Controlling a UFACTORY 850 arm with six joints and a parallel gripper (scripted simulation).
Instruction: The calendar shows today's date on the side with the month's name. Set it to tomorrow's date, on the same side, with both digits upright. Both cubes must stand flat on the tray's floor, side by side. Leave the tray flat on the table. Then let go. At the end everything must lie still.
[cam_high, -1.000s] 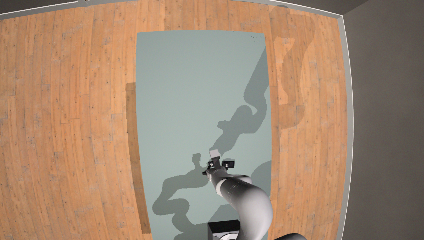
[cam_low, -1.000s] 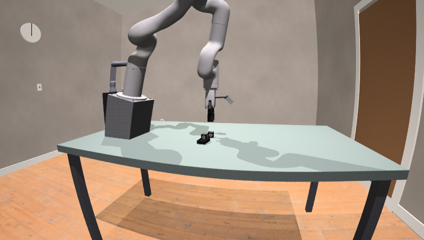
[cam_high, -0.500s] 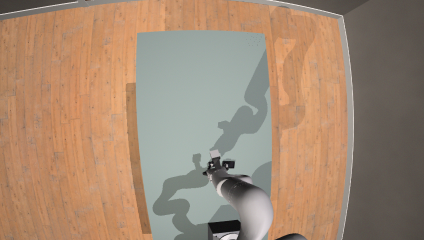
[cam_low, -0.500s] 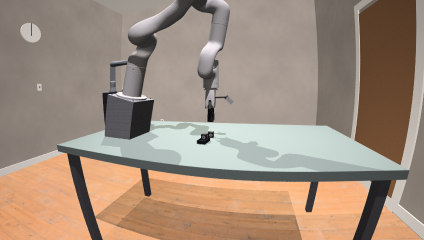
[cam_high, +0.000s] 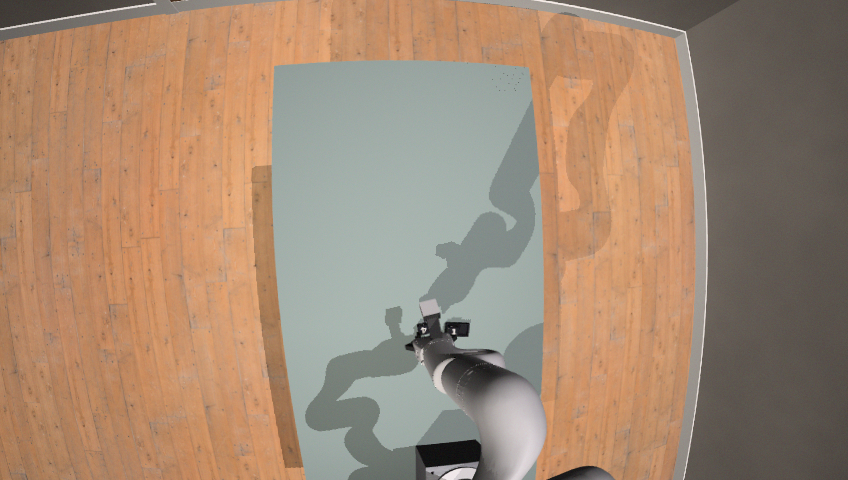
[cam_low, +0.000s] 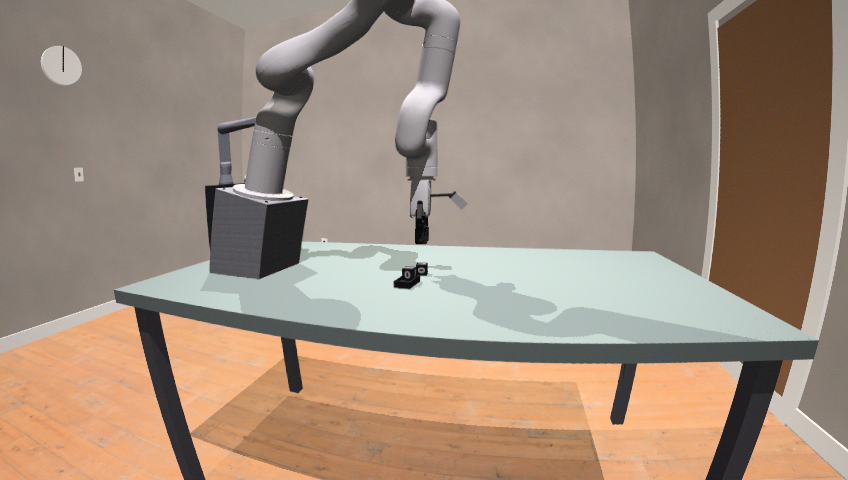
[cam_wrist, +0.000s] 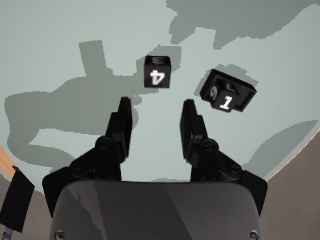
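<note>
The black cube lies 90 mm below my hand. Round my hand: black tray: 10 mm behind, 110 mm to the right, 100 mm below.
</note>
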